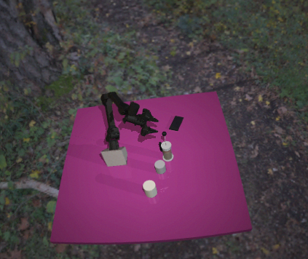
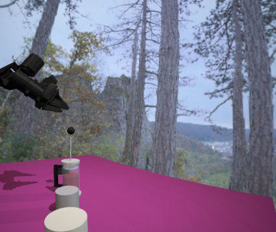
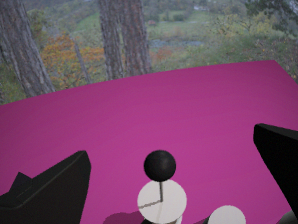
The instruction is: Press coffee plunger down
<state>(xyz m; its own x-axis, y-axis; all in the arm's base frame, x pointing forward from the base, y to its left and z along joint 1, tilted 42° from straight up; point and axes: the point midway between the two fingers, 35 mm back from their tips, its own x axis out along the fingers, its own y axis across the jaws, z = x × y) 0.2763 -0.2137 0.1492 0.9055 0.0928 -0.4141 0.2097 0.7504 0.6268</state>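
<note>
My gripper tip is 2 cm short of the coffee press, 1 cm to the right of it and 20 cm above it.
</note>
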